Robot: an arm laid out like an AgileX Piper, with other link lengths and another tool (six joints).
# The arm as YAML. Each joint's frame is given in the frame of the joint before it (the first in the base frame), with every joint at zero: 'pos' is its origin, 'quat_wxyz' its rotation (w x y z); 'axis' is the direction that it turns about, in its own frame. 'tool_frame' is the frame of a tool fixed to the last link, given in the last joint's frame.
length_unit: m
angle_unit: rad
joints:
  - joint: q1
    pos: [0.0, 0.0, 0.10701]
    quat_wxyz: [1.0, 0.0, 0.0, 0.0]
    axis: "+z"
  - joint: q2
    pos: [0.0, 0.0, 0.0]
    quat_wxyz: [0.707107, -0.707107, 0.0, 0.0]
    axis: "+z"
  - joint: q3
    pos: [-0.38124, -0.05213, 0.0]
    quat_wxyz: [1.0, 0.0, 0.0, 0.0]
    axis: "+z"
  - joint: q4
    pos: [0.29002, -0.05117, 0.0]
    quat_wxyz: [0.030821, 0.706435, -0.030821, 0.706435]
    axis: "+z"
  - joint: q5
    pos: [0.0, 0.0, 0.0]
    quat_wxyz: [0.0, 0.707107, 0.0, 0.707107]
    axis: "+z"
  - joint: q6
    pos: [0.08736, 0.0, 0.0]
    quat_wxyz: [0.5, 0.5, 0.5, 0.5]
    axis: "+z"
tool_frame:
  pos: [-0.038, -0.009, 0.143]
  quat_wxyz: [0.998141, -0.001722, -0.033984, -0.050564]
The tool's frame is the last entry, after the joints.
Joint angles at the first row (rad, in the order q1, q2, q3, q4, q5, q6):
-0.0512 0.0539 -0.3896 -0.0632 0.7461 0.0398
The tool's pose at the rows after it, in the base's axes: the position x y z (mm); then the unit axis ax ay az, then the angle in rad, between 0 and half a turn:
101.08 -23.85 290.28 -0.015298 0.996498 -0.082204 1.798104
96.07 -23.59 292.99 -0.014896 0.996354 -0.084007 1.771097
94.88 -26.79 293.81 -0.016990 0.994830 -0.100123 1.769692
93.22 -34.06 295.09 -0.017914 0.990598 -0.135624 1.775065
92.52 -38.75 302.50 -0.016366 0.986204 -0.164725 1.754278
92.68 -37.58 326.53 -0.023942 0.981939 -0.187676 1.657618
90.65 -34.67 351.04 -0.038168 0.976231 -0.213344 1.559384
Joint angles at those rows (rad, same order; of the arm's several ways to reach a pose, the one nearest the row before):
-0.0512 0.0162 -0.3896 -0.0632 0.7483 0.0398
-0.0513 -0.0110 -0.3896 -0.0632 0.7483 0.0397
-0.0531 -0.0151 -0.3896 -0.0873 0.7483 0.0398
-0.0637 -0.0171 -0.3896 -0.1371 0.7484 0.0398
-0.0787 -0.0171 -0.3896 -0.1706 0.7200 0.0401
-0.0826 -0.0171 -0.3896 -0.1900 0.6179 0.0418
-0.0826 -0.0171 -0.3896 -0.2108 0.5130 0.0399

